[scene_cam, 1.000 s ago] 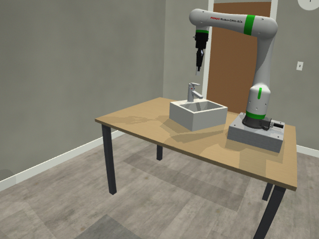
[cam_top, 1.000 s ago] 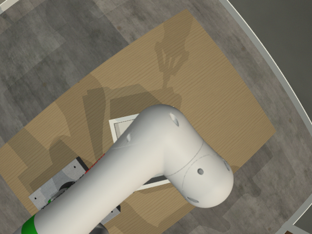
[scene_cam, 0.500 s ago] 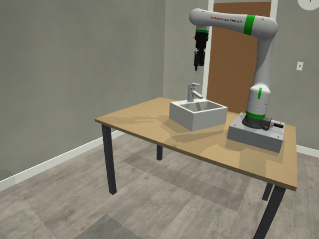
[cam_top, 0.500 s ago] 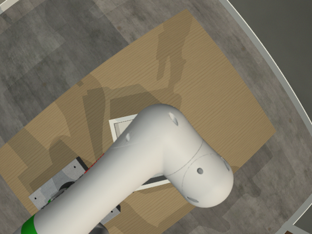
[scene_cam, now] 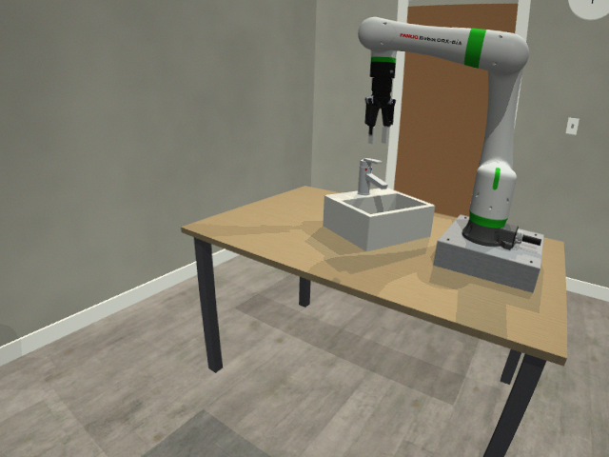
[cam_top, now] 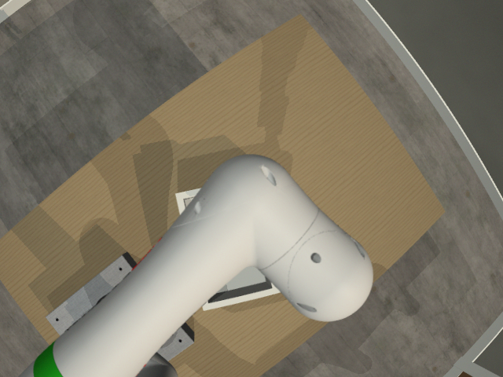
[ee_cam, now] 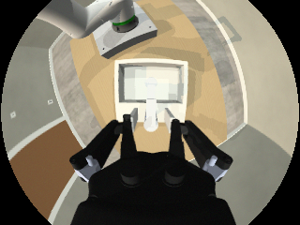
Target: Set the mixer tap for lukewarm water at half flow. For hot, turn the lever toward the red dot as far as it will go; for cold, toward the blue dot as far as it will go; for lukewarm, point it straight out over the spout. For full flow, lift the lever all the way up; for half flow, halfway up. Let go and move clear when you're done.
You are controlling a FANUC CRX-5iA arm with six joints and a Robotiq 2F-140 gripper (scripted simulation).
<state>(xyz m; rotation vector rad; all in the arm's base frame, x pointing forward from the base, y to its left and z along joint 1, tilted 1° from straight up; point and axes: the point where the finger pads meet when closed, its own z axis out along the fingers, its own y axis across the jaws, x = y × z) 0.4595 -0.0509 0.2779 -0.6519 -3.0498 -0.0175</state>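
Now: hand 100 mm above the lever, 20 mm short of it and 10 mm to the left of it. Round my hand: white basin: 340 mm below, 50 mm behind, 20 mm to the left; mixer tap: 150 mm below, 40 mm ahead, 20 mm to the right.
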